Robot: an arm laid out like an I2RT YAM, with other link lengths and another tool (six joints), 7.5 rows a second.
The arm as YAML. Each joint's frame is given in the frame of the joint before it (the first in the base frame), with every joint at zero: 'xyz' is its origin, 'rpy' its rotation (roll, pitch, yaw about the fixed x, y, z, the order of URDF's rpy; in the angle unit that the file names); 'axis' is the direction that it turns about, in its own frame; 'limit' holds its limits. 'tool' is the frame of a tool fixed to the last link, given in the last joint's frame.
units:
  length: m
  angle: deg
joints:
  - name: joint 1
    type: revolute
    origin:
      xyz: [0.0, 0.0, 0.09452]
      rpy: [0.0, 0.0, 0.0]
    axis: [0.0, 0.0, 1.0]
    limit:
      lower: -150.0
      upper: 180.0
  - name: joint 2
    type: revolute
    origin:
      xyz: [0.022, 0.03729, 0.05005]
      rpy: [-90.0, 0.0, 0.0]
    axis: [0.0, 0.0, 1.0]
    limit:
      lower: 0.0
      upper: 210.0
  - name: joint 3
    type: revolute
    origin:
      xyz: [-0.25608, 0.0, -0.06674]
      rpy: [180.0, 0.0, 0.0]
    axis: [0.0, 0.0, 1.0]
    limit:
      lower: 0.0
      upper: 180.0
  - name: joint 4
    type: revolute
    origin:
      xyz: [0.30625, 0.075, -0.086]
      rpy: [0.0, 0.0, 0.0]
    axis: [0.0, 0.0, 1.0]
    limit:
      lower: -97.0
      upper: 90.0
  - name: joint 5
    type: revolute
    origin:
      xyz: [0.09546, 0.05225, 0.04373]
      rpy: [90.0, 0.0, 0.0]
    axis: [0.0, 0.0, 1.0]
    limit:
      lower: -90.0
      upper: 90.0
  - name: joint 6
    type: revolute
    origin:
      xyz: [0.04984, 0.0, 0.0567]
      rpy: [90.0, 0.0, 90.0]
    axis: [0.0, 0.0, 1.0]
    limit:
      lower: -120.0
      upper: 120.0
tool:
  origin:
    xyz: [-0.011, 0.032, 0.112]
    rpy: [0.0, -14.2, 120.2]
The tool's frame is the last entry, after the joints.
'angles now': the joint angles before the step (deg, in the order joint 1, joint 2, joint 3, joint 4, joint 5, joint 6). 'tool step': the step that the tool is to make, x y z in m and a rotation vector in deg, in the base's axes. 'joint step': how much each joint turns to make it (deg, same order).
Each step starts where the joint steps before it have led.
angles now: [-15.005 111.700 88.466 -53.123 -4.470 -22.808]
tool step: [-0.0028 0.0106 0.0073 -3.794 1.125 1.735]
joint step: [2.695 -1.085 0.008 -1.291 4.067 0.006]
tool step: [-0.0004 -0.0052 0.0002 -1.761 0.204 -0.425]
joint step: [-0.005 -0.012 -0.013 0.177 1.813 -0.005]
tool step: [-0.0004 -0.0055 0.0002 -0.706 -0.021 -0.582]
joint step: [-0.444 -0.003 0.003 0.168 0.698 -0.028]
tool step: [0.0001 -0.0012 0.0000 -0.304 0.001 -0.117]
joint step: [-0.036 0.019 0.011 0.074 0.307 0.007]
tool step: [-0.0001 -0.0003 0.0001 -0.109 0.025 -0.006]
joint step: [0.001 -0.010 0.003 -0.012 0.110 -0.020]
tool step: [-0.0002 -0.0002 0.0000 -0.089 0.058 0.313]
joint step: [0.002 -0.013 -0.018 -0.018 0.022 -0.326]
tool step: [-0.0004 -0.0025 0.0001 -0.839 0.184 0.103]
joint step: [-0.008 0.022 0.015 0.029 0.807 -0.314]
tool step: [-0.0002 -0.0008 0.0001 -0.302 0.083 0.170]
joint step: [0.007 -0.004 0.001 -0.005 0.265 -0.233]
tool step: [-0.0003 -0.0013 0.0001 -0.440 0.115 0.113]
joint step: [-0.005 0.002 0.002 0.001 0.413 -0.224]
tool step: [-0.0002 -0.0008 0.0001 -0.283 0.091 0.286]
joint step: [0.000 -0.004 -0.001 -0.004 0.219 -0.350]
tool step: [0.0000 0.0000 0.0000 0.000 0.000 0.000]
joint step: [0.000 0.000 0.000 0.000 0.000 0.000]
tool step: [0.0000 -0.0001 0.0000 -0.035 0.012 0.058]
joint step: [0.000 0.004 0.004 0.001 0.022 -0.065]
